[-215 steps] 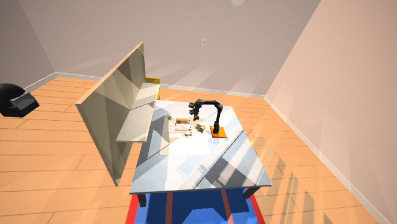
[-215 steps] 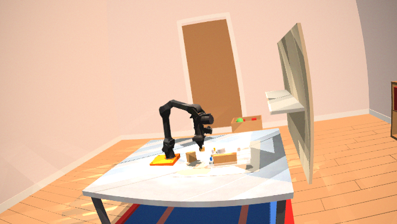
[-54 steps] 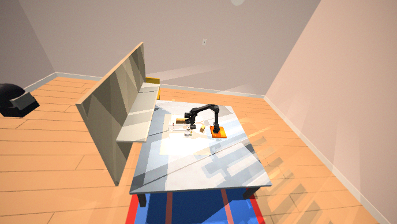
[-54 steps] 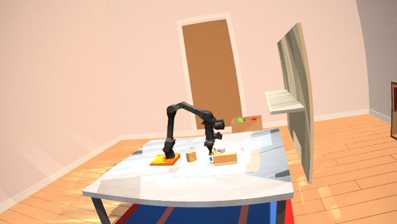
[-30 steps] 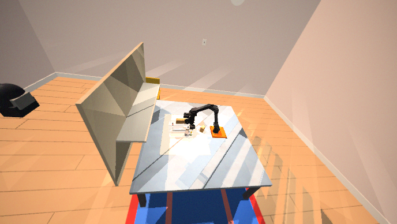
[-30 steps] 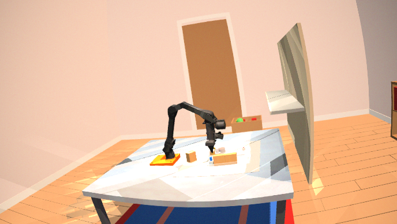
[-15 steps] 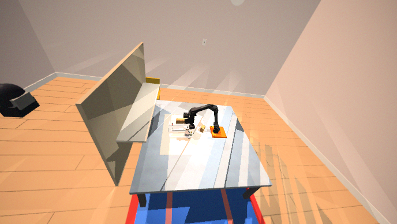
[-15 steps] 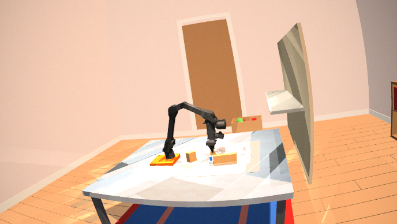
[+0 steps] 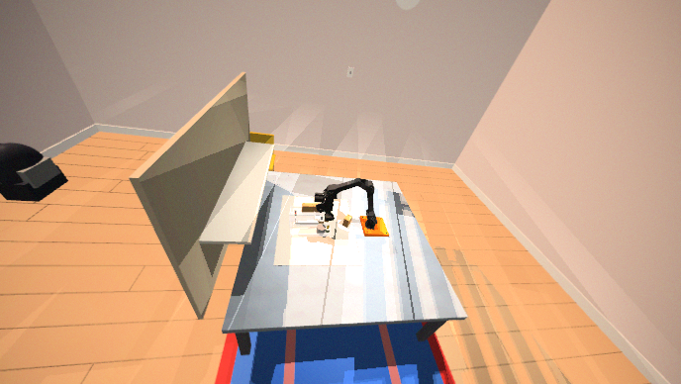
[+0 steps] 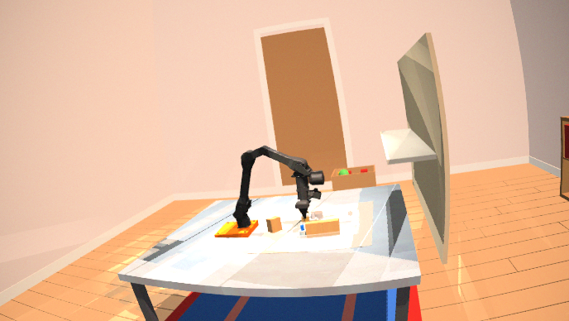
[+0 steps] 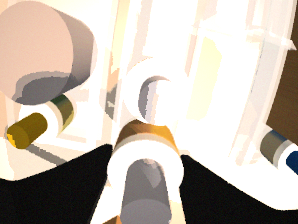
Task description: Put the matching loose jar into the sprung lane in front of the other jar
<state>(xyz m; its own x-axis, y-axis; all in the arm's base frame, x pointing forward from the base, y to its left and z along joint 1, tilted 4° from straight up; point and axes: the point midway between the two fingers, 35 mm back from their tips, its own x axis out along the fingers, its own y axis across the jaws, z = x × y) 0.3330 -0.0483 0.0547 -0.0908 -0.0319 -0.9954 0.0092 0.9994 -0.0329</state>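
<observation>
The clear lane unit is 14 cm ahead of my gripper tip, 3 cm to the right of it and 4 cm below it. Round my gripper tip: small brown box (16 cm behind, 1 cm to the left, 2 cm below); then shelf (51 cm ahead, 2 cm to the right, 31 cm above).
</observation>
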